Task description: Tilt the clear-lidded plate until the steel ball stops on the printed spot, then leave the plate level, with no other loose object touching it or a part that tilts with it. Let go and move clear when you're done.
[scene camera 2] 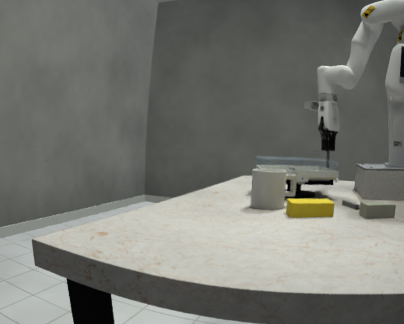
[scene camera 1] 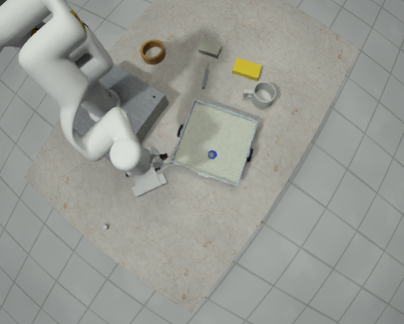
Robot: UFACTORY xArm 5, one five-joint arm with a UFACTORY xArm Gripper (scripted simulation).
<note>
I see a white mug [scene camera 2: 268, 192], a yellow sponge [scene camera 2: 296, 208] and a square clear-lidded plate [scene camera 1: 214, 141].
</note>
